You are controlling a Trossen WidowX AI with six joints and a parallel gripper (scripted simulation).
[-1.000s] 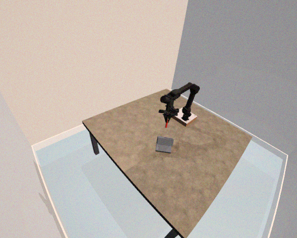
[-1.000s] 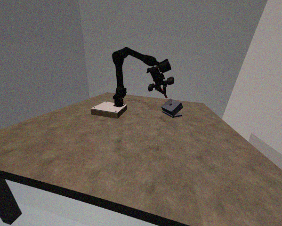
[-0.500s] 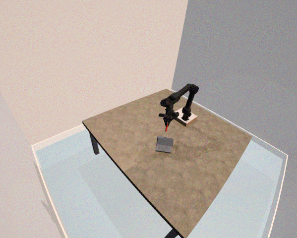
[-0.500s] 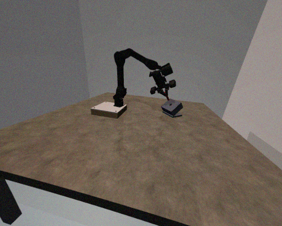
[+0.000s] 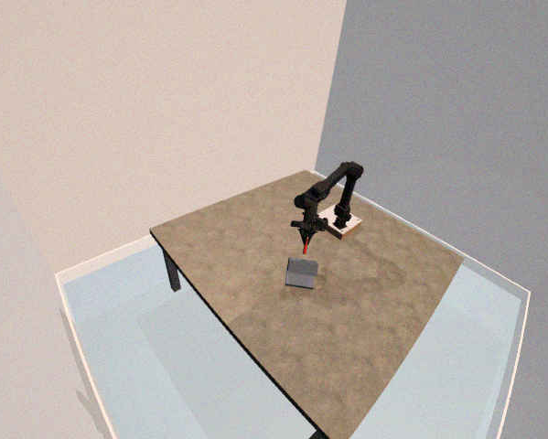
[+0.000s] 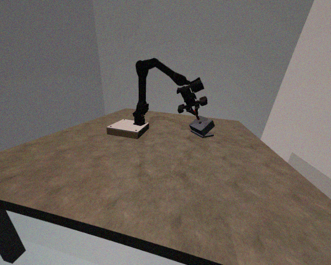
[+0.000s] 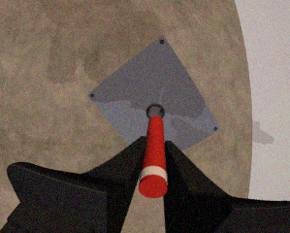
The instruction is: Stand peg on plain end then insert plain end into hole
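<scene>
My gripper tip is 4 cm short of the grey sloped panel, 4 cm to the right of it and 8 cm above it. Round my gripper tip: red peg 1 cm behind, 1 cm to the right, 1 cm above.
</scene>
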